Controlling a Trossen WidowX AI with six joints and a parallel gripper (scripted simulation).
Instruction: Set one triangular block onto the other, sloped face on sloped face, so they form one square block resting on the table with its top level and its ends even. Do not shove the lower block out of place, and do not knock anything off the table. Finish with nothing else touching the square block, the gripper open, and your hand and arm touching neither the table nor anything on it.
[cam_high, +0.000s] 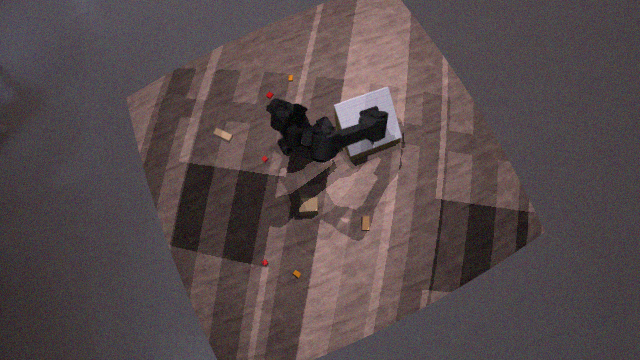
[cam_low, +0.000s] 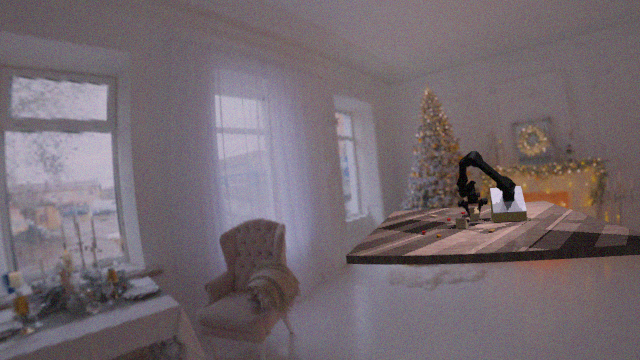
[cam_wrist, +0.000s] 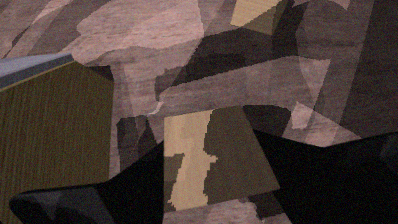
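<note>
The triangular block is 1 cm above my gripper tip. Also, from my gripper tip: tan bar (8 cm behind, 29 cm to the left, 3 cm below).
</note>
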